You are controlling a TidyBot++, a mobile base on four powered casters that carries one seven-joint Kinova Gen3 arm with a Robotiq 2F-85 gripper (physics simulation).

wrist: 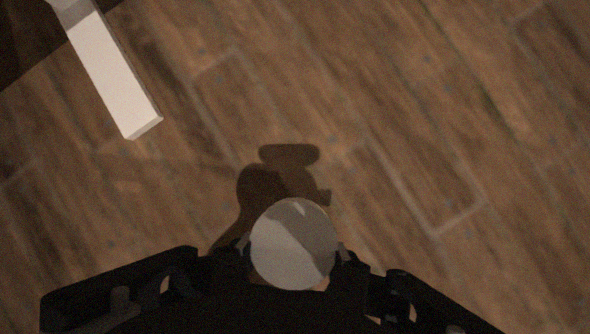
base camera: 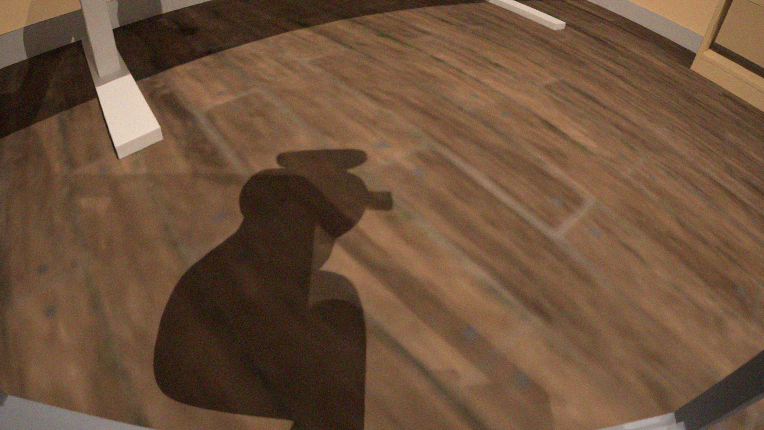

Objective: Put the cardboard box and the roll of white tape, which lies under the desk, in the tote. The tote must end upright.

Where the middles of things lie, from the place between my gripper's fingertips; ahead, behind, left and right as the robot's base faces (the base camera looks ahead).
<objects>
Now: the roll of white tape (wrist: 293,243) 1 cm ahead of my hand and 1 cm above it.
</objects>
